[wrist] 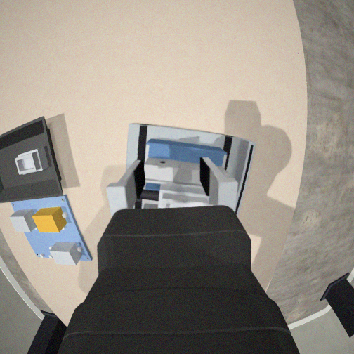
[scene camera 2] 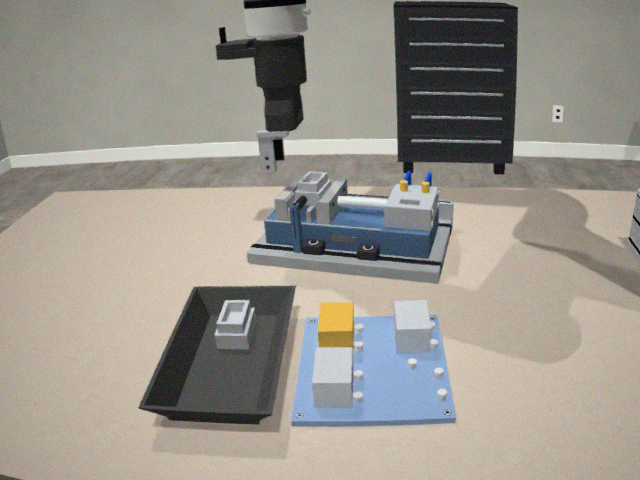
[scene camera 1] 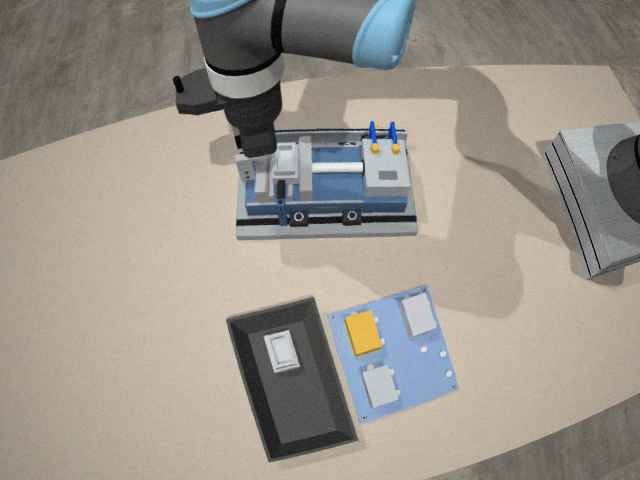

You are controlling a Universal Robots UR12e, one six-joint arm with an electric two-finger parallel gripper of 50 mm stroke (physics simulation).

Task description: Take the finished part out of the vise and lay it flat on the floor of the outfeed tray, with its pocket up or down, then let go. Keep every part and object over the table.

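Places are measured from the arm's base along level axes (x ahead, y left, z up), in centimetres.
Pixels of known places: gripper, fingertip midpoint: (scene camera 2: 273, 165) (scene camera 1: 246, 161).
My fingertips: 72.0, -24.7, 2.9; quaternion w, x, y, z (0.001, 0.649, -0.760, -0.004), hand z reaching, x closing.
For each thing: its top centre in the pictures, then the offset to it from my fingertips, as dx, dy, dz. "spot": a spot on its surface instead.
- finished part, middle of its top: (scene camera 1: 284, 156) (scene camera 2: 312, 177) -6.0, -0.1, -2.5
- blue vise, middle of its top: (scene camera 1: 326, 158) (scene camera 2: 352, 188) -12.1, +1.4, -4.0
- similar part, middle of its top: (scene camera 2: 233, 311) (scene camera 1: 280, 349) +3.9, +26.4, -9.3
- blue plate, middle of its top: (scene camera 2: 372, 362) (scene camera 1: 395, 354) -12.5, +32.7, -13.1
- yellow block, middle of its top: (scene camera 2: 335, 316) (scene camera 1: 363, 332) -8.5, +27.9, -9.6
- blue lever, surface spot: (scene camera 2: 296, 227) (scene camera 1: 283, 215) spot: -3.3, +6.9, -7.6
The finished part (scene camera 1: 285, 159) (scene camera 2: 314, 181) (wrist: 184, 196) is light grey with a raised rim and its pocket up. It sits between the jaws near the left end of the blue vise (scene camera 1: 336, 190) (scene camera 2: 382, 241) (wrist: 185, 150). In the wrist view its lower portion is hidden by the gripper body. My gripper (scene camera 2: 275, 163) (wrist: 171, 170) is open and empty, above and a little left of the part in the second scene view, fingers pointing down. The dark outfeed tray (scene camera 1: 305, 408) (scene camera 2: 222, 384) (wrist: 15, 186) holds a similar part (scene camera 1: 282, 351) (scene camera 2: 234, 326) (wrist: 30, 161) with its pocket up, near its back end.
A blue plate (scene camera 1: 413, 372) (scene camera 2: 387, 403) (wrist: 77, 240) beside the tray bears a yellow block (scene camera 1: 363, 333) (scene camera 2: 336, 324) (wrist: 49, 220), two grey blocks and white pins. A blue lever (scene camera 1: 282, 210) (scene camera 2: 296, 227) with a black top stands at the vise's front. Blue and yellow fittings rise at its right end.
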